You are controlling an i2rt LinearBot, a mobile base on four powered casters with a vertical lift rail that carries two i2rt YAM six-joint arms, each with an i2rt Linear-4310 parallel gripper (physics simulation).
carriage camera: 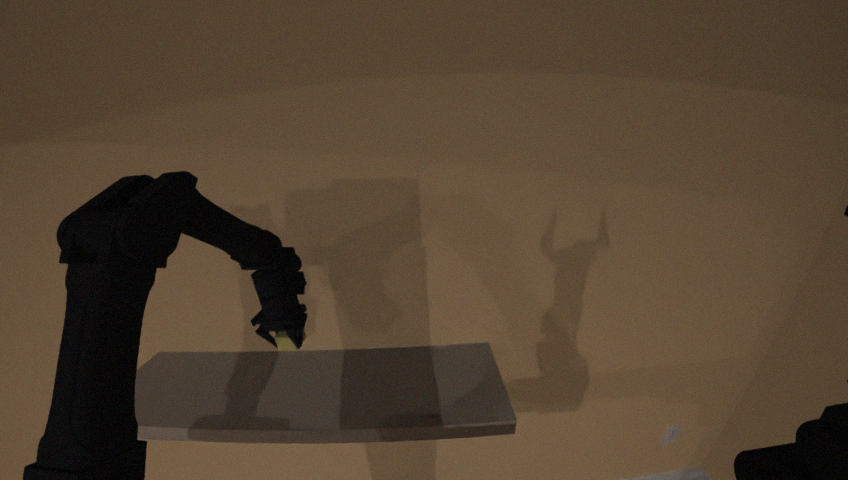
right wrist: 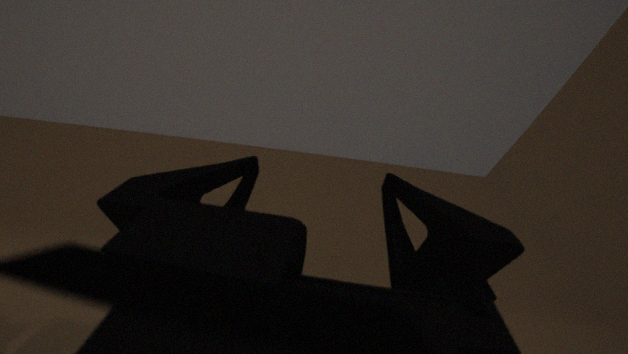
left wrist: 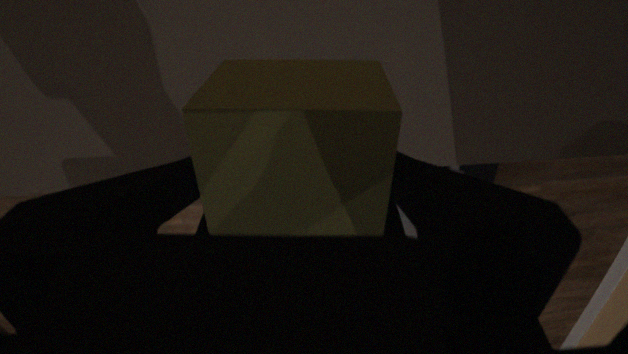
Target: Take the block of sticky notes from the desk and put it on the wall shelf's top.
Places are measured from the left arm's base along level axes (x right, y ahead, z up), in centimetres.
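Pixels of known places: left gripper, fingertip midpoint: (carriage camera: 290, 346) (left wrist: 302, 160); right gripper, fingertip midpoint: (right wrist: 320, 171).
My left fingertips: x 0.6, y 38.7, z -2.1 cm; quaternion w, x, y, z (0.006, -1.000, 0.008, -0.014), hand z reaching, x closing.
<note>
For each thing: its middle in the pictures, then the offset to it from my left fingertips. Level surfaces: height alone.
- block at the middle of its body: (left wrist: 298, 158) (carriage camera: 290, 337) dx +0.0, dy +1.2, dz +1.9 cm
- grey wall shelf at its surface level: dz -14.9 cm
- wall outlet at the middle of its body: (carriage camera: 671, 434) dx +136.7, dy +21.0, dz -75.0 cm
- Wooden floor at its surface level: dz -115.0 cm
My left gripper (carriage camera: 288, 345) (left wrist: 302, 160) is shut on the yellow block of sticky notes. The block (carriage camera: 285, 340) (left wrist: 295, 172) sits between the two fingers. In the carriage view it shows against the far edge of the grey wall shelf (carriage camera: 309, 386) (left wrist: 300, 30), toward its left part. In the left wrist view the shelf's top, crossed by shadows, shows beyond the block, and its near edge runs behind the block. The exact height over the shelf is hard to tell. My right gripper (right wrist: 320, 171) is open and empty, away from the shelf. The desk does not show.
The beige wall (carriage camera: 654, 267) stands behind the shelf. A wall outlet (carriage camera: 671, 434) is low at the right. The right arm (carriage camera: 791, 449) shows at the lower right edge. Wooden floor (left wrist: 575, 280) lies below the shelf. Arm shadows fall on the wall and shelf.
</note>
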